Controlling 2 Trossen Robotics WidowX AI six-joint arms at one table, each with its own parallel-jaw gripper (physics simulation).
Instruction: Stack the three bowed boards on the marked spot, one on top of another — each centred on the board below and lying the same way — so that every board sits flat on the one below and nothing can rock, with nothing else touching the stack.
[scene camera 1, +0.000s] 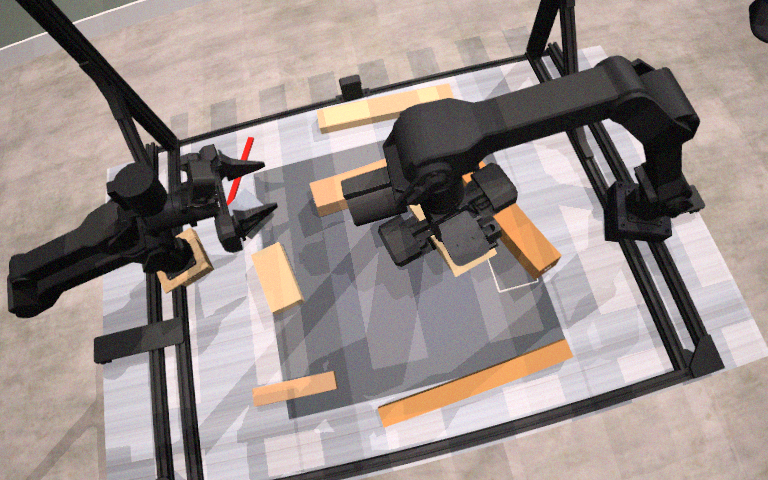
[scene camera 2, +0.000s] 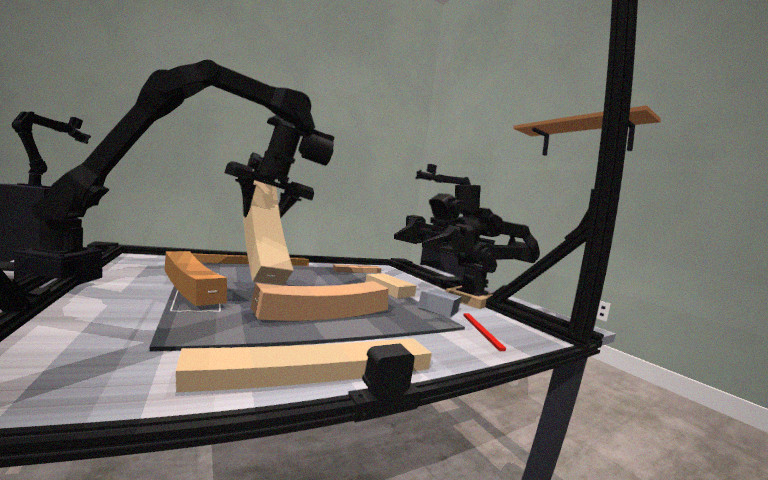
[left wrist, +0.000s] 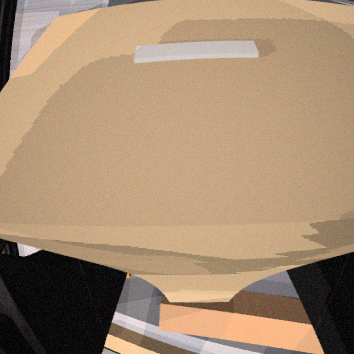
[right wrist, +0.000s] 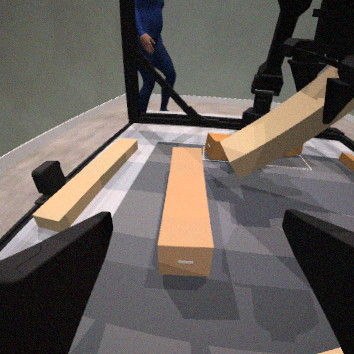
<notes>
My left gripper carries a pale board; nothing else touches it. My right gripper is open and holds nothing. I also see a long orange plank.
My left gripper also shows in scene camera 2 and in the right wrist view. My right gripper is seen too in scene camera 2 and in the right wrist view.
</notes>
